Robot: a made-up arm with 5 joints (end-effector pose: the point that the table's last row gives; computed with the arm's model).
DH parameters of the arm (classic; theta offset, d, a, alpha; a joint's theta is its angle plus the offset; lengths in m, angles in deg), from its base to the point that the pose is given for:
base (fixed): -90 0.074 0 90
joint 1: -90 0.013 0.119 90
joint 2: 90 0.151 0.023 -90
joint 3: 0 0.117 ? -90
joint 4: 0 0.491 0.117 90
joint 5: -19.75 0 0.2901 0
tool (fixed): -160.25 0.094 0 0
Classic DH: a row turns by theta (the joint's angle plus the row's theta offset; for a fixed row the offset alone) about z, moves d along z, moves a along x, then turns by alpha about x.
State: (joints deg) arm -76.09 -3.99 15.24 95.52 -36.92
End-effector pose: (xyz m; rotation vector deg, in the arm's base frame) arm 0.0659 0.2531 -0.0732 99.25 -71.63 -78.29
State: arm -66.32 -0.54 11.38 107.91 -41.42
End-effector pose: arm 0.0931 0.2252 -0.0956 93.99 -80.98 -80.64
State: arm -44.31 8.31 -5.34 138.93 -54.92
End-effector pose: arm 0.1077 0.0985 -0.1354 78.43 -110.52 -80.40
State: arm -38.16 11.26 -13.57 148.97 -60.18
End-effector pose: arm 0.0869 0.0443 -0.1326 72.12 -122.15 -76.31
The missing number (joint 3, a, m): -0.093
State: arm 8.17 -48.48 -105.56 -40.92 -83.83
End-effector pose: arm -0.3474 0.0694 -0.1024 73.96 48.19 -143.23
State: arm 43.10 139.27 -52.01 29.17 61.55
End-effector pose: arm 0.5508 0.1603 0.3596 -24.10 125.49 -14.95
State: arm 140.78 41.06 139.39 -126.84 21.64
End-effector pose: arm 0.2331 -0.5061 -0.5700 13.64 -107.49 27.45
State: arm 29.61 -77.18 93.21 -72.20 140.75
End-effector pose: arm 0.0314 0.6276 0.4001 47.57 -144.08 -92.69
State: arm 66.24 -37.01 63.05 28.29 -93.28
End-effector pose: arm 0.0253 0.1808 0.0553 -26.01 -44.87 6.06
